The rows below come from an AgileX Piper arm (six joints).
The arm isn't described. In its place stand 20 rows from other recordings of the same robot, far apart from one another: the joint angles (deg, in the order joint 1, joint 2, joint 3, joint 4, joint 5, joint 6), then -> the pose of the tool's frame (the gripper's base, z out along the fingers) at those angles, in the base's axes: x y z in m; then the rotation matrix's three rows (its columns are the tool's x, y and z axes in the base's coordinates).
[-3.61 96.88 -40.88 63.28 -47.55 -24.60] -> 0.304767, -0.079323, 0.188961; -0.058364, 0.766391, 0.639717; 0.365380, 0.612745, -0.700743; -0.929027, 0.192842, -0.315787
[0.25 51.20 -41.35 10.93 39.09 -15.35] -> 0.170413, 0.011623, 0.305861; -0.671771, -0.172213, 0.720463; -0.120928, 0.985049, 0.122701; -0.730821, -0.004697, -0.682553
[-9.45 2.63 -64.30 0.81 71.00 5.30] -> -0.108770, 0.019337, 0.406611; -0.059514, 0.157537, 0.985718; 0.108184, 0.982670, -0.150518; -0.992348, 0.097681, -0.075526
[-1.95 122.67 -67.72 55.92 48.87 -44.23] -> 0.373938, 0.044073, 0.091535; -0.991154, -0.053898, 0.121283; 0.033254, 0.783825, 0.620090; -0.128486, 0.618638, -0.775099
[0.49 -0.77 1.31 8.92 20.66 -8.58] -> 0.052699, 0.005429, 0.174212; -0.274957, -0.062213, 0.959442; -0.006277, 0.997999, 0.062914; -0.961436, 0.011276, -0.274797
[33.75 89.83 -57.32 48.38 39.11 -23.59] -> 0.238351, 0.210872, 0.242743; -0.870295, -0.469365, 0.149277; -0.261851, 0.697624, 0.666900; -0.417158, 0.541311, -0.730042
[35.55 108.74 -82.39 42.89 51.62 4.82] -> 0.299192, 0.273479, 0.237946; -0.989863, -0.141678, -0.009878; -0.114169, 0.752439, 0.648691; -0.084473, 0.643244, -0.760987
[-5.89 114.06 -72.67 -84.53 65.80 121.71] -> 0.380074, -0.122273, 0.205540; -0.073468, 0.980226, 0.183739; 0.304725, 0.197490, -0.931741; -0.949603, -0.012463, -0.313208
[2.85 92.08 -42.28 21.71 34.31 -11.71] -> 0.260729, 0.031977, 0.155934; -0.978338, 0.015920, 0.206401; 0.062056, 0.973740, 0.219040; -0.197494, 0.227104, -0.953635
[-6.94 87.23 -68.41 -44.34 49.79 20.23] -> 0.310630, -0.086740, 0.306072; -0.872075, 0.236810, 0.428259; -0.071217, 0.804390, -0.589818; -0.484162, -0.544865, -0.684624
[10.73 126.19 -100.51 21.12 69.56 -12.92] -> 0.428457, 0.112462, 0.174474; -0.961659, -0.270498, -0.045195; -0.269681, 0.902770, 0.335080; -0.049837, 0.334421, -0.941105
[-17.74 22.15 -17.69 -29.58 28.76 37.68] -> 0.073096, -0.046077, 0.252243; -0.296983, 0.569747, 0.766283; 0.293543, 0.818103, -0.494509; -0.908644, 0.078076, -0.410208
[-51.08 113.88 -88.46 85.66 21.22 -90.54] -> 0.321401, -0.345754, 0.266757; -0.282125, 0.491995, 0.823618; 0.214996, 0.869080, -0.445506; -0.934977, 0.051386, -0.350967
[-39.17 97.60 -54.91 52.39 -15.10 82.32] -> 0.271775, -0.245640, 0.219620; 0.802755, -0.258630, 0.537304; 0.257951, -0.661772, -0.703932; 0.537630, 0.703682, -0.464526
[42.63 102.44 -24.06 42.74 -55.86 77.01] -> 0.225122, 0.137752, 0.123341; -0.102609, 0.360578, 0.927068; 0.994599, 0.051864, 0.089911; -0.015661, 0.931286, -0.363952
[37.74 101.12 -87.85 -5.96 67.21 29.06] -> 0.295187, 0.217460, 0.290678; -0.948884, -0.182688, 0.257379; -0.167995, 0.982684, 0.078160; -0.267201, 0.030926, -0.963144
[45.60 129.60 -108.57 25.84 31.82 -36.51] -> 0.348338, 0.385601, 0.204991; -0.283963, -0.905446, 0.315489; -0.629855, 0.424233, 0.650622; -0.722944, -0.013960, -0.690766
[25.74 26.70 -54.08 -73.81 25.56 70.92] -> 0.052635, -0.016482, 0.471940; 0.378689, -0.048206, 0.924268; 0.160711, 0.986897, -0.014373; -0.911464, 0.153983, 0.381475
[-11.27 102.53 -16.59 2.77 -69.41 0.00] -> 0.243598, -0.052741, 0.127924; -0.192368, 0.242008, 0.951013; 0.055664, 0.970244, -0.235643; -0.979743, 0.007607, -0.200115
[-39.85 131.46 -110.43 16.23 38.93 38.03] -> 0.406277, -0.318281, 0.188621; 0.035323, 0.828688, 0.558596; 0.964081, 0.118978, -0.237470; -0.263249, 0.546920, -0.794719
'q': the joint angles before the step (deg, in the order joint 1, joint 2, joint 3, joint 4, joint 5, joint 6). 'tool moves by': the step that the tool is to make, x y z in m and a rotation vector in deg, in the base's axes. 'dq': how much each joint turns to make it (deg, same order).
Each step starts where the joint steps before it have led.
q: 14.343 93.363 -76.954 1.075 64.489 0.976
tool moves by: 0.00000 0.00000 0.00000 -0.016 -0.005 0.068
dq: 0.000 0.000 0.000 0.000 0.000 -0.070
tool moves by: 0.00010 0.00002 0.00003 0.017 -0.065 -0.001
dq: -0.001 0.000 0.000 0.001 -0.066 -0.002
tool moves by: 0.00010 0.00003 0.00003 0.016 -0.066 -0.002
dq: 0.001 0.000 -0.001 -0.001 -0.067 0.002
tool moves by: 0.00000 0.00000 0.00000 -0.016 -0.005 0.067
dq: 0.000 0.000 0.000 0.000 0.000 -0.069
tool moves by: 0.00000 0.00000 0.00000 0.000 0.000 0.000
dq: 0.000 0.000 0.000 0.000 0.000 0.000
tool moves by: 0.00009 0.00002 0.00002 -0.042 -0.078 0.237
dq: -0.001 0.000 0.001 0.001 -0.062 -0.247
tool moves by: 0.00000 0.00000 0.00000 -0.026 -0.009 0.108
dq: 0.000 0.000 0.000 0.000 0.000 -0.112
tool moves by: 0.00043 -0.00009 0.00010 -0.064 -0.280 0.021
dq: 0.000 0.000 -0.001 -0.133 -0.255 0.001
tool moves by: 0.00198 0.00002 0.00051 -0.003 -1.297 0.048
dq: 0.001 0.000 0.001 -0.328 -1.257 0.001
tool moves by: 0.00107 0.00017 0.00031 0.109 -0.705 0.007
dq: 0.000 -0.001 0.002 -0.069 -0.711 0.000
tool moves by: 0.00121 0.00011 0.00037 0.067 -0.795 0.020
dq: 0.000 0.001 -0.003 -0.133 -0.785 0.000
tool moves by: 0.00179 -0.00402 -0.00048 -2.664 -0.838 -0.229
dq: -0.001 0.117 0.001 -3.119 -0.255 0.894
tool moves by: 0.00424 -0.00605 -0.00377 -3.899 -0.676 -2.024
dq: 0.000 0.768 0.001 -5.013 -0.201 3.232
